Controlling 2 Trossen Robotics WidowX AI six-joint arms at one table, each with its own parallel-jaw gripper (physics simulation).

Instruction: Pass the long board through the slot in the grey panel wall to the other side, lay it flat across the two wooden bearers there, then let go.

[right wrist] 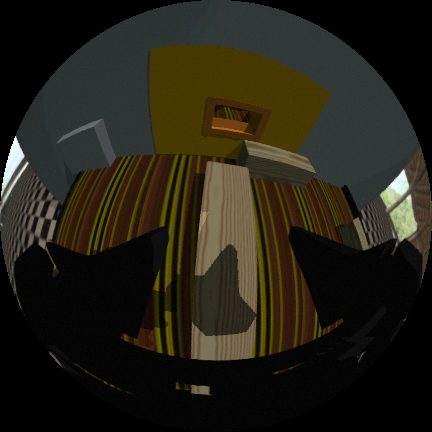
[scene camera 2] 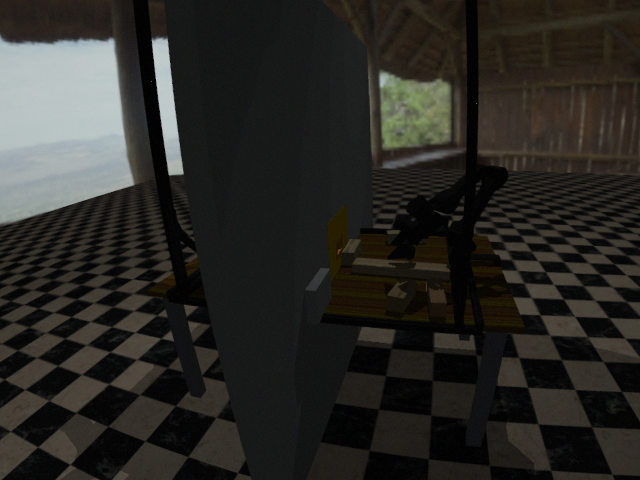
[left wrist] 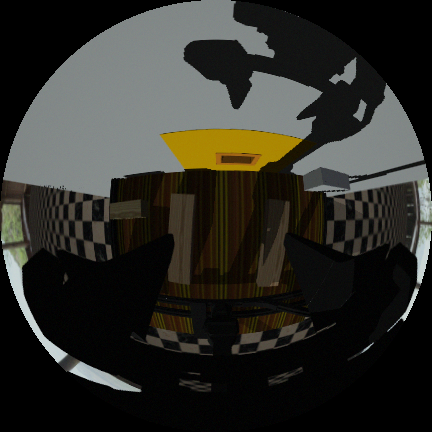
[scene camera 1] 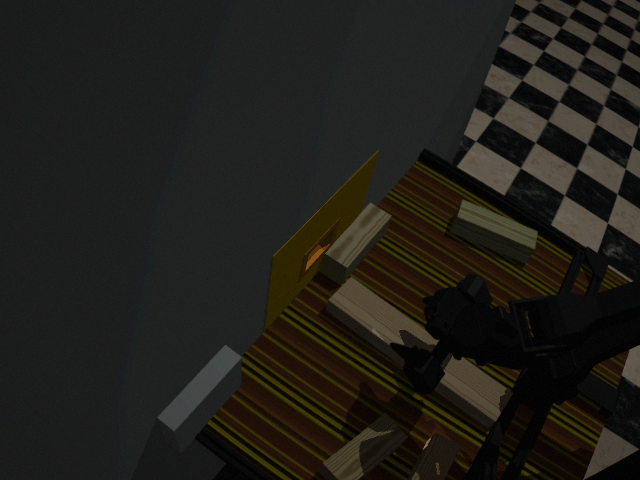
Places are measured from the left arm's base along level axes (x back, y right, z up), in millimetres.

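Pixels of known places: left gripper, between the fingertips: (left wrist: 230, 239); right gripper, between the fingertips: (right wrist: 230, 232) (scene camera 2: 389, 251) (scene camera 1: 407, 322); left arm's base, origin of its link: (left wrist: 220, 310); right arm's base, origin of its link: (scene camera 1: 535, 392).
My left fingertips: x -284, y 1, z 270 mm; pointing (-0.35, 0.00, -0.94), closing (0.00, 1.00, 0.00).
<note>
For each thing: its top centre in the pictures, then the offset to it from my left fingertips. "spot": a spot on its surface instead.
- long pale board, centre of its top: (right wrist: 226, 289) (scene camera 1: 422, 348) (scene camera 2: 401, 264) dx -423, dy +53, dz -257 mm
- slot, a spot on its surface: (scene camera 1: 316, 253) spot: dx -194, dy +31, dz -226 mm
- wooden block, centre of its top: (scene camera 1: 359, 233) (right wrist: 283, 155) (scene camera 2: 351, 245) dx -223, dy -62, dz -240 mm
The long pale board (scene camera 1: 475, 384) (scene camera 2: 377, 266) (right wrist: 227, 200) lies flat on the striped table, its far end near the grey wall (scene camera 1: 180, 155) (scene camera 2: 258, 206) (left wrist: 100, 125). The slot (scene camera 1: 316, 253) (left wrist: 237, 159) (right wrist: 231, 119) has an orange frame in a yellow panel. My right gripper (scene camera 1: 409, 321) (right wrist: 230, 232) is open and empty above the board, with one finger to each side of it in the right wrist view. On the other side, two wooden bearers (left wrist: 181, 240) (left wrist: 272, 242) lie apart, roughly parallel. My left gripper (left wrist: 230, 239) is open and empty above them.
A wooden block (scene camera 1: 359, 235) (right wrist: 280, 162) lies against the wall beside the board's far end. Another block (scene camera 1: 493, 229) lies near the table edge. Two blocks (scene camera 1: 364, 449) (scene camera 1: 436, 459) lie at the bottom. A grey block (scene camera 1: 201, 384) (left wrist: 327, 179) juts from the wall.
</note>
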